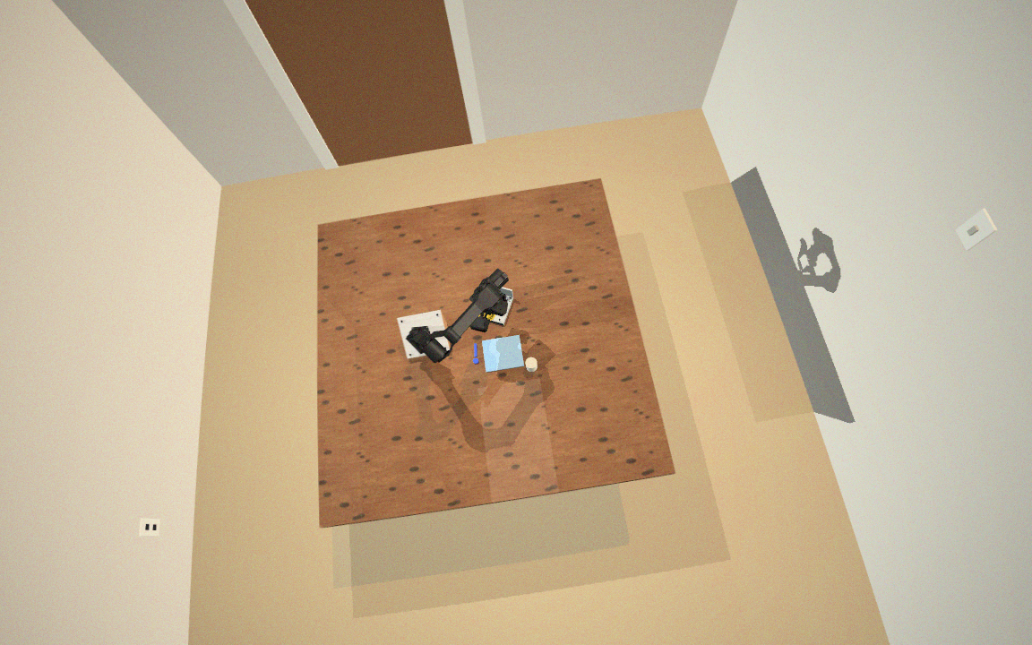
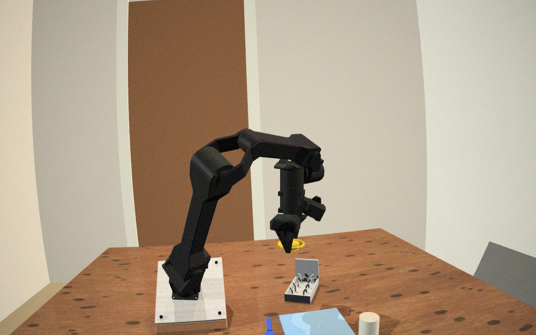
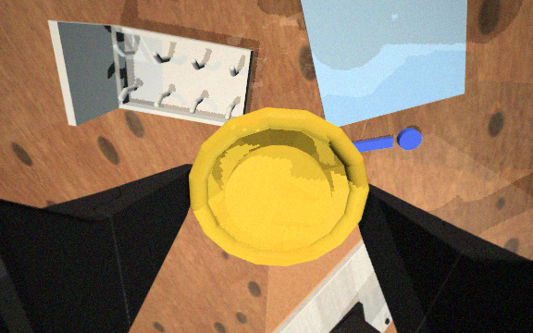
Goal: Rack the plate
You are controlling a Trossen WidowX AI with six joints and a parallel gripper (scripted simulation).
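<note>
Right now my gripper tip is 40 mm short of the dish rack, 90 mm to the right of it and 150 mm above it. From my gripper tip the other things lie so: yellow plate (10 mm above); light blue mat (40 mm ahead, 100 mm to the right, 170 mm below); blue spoon (70 mm behind, 100 mm to the right, 170 mm below).
</note>
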